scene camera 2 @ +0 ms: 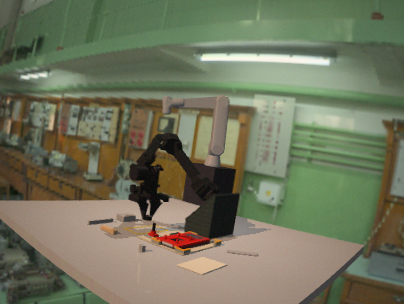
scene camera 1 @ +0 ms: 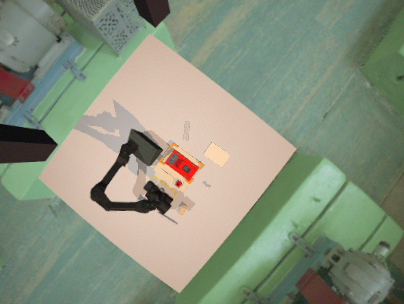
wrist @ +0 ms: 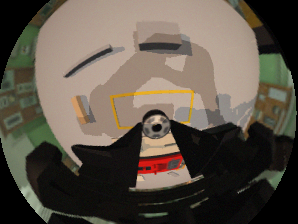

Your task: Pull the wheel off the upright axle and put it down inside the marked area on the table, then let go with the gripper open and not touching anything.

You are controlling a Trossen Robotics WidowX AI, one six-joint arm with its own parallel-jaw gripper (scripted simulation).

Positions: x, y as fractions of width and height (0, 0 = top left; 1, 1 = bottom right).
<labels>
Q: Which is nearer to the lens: the red fixture board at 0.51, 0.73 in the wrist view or the grey block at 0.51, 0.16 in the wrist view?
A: The grey block.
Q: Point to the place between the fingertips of my gripper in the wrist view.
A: At 0.52, 0.55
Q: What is my gripper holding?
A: A grey wheel.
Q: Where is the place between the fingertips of my gripper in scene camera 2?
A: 0.37, 0.72
</labels>
